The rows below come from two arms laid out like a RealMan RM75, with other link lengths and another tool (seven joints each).
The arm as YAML. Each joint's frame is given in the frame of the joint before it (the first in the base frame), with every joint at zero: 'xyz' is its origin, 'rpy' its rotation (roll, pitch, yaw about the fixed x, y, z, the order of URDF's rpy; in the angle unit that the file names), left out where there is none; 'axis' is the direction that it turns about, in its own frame. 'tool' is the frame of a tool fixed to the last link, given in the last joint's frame.
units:
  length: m
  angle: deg
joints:
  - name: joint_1
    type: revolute
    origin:
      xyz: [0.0, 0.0, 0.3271]
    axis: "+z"
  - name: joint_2
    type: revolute
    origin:
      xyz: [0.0, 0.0, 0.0]
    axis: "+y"
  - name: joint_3
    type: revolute
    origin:
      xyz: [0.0, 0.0, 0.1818]
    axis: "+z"
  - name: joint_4
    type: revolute
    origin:
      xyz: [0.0, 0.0, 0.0]
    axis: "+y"
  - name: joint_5
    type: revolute
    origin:
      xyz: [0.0, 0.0, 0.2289]
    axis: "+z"
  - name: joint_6
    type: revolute
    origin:
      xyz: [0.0, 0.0, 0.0]
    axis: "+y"
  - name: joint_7
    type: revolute
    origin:
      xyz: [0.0, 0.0, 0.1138]
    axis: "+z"
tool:
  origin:
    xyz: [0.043, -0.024, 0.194]
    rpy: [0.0, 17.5, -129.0]
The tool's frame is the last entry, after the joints.
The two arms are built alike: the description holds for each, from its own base.
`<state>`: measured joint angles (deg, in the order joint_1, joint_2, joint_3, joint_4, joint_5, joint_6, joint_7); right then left.
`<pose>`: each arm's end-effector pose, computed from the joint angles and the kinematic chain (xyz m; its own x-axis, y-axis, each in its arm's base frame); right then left.
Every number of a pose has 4 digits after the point.
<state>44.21 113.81 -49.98 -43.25 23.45 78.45 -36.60 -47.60 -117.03 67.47 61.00 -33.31 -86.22 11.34</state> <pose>0.3397 0.3687 0.0166 0.2329 0.7476 0.6220 0.8268 -0.4890 0.2781 -0.1715 0.4559 -0.0071 -0.7671 -0.3563 0.5334 -0.2233 0.9279 0.2987</pose>
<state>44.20 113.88 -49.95 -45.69 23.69 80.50 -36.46 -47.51 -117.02 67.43 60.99 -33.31 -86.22 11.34</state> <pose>0.3312 0.3712 0.0223 0.2245 0.7523 0.6194 0.8352 -0.4761 0.2755 -0.1723 0.4557 -0.0069 -0.7666 -0.3581 0.5330 -0.2253 0.9273 0.2990</pose>
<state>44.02 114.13 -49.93 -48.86 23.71 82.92 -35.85 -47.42 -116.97 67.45 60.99 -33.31 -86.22 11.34</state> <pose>0.3222 0.3729 0.0292 0.2178 0.7543 0.6194 0.8409 -0.4672 0.2732 -0.1732 0.4556 -0.0066 -0.7656 -0.3594 0.5335 -0.2264 0.9268 0.2996</pose>
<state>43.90 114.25 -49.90 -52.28 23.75 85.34 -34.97 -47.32 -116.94 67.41 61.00 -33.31 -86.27 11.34</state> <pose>0.3125 0.3758 0.0382 0.2101 0.7522 0.6246 0.8459 -0.4602 0.2697 -0.1741 0.4553 -0.0063 -0.7648 -0.3612 0.5335 -0.2285 0.9263 0.2997</pose>
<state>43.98 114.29 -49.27 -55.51 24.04 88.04 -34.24 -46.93 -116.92 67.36 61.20 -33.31 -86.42 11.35</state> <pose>0.3009 0.3779 0.0468 0.2099 0.7494 0.6280 0.8527 -0.4545 0.2574 -0.1765 0.4542 -0.0056 -0.7630 -0.3653 0.5333 -0.2333 0.9250 0.3000</pose>
